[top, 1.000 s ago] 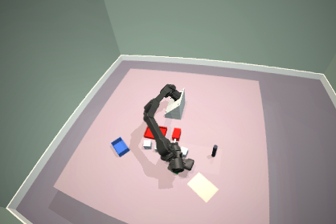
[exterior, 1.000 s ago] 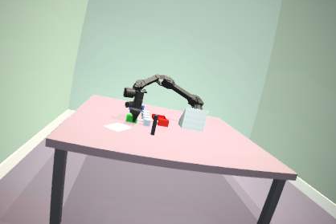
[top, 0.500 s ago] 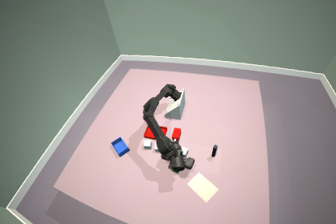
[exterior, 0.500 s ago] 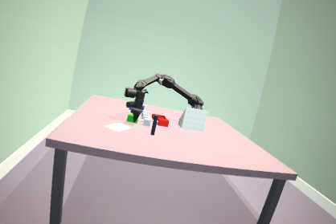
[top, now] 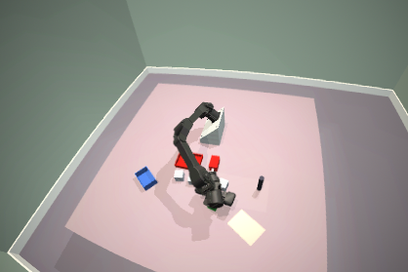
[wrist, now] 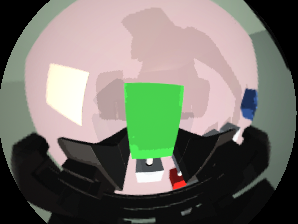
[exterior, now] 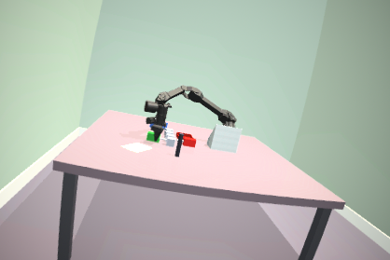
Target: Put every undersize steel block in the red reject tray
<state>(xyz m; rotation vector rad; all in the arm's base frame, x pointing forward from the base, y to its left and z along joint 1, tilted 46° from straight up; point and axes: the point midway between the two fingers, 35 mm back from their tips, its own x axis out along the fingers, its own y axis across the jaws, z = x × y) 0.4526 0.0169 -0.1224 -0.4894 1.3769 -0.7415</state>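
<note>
The green GO gauge lies 2 cm above my gripper tip and 1 cm behind it. Round my gripper tip: blue tray: 40 cm to the right, 2 cm behind; then small red piece: 18 cm behind, 6 cm to the right, 1 cm above; then cream sheet: 17 cm to the left, 10 cm ahead, 1 cm below.
</note>
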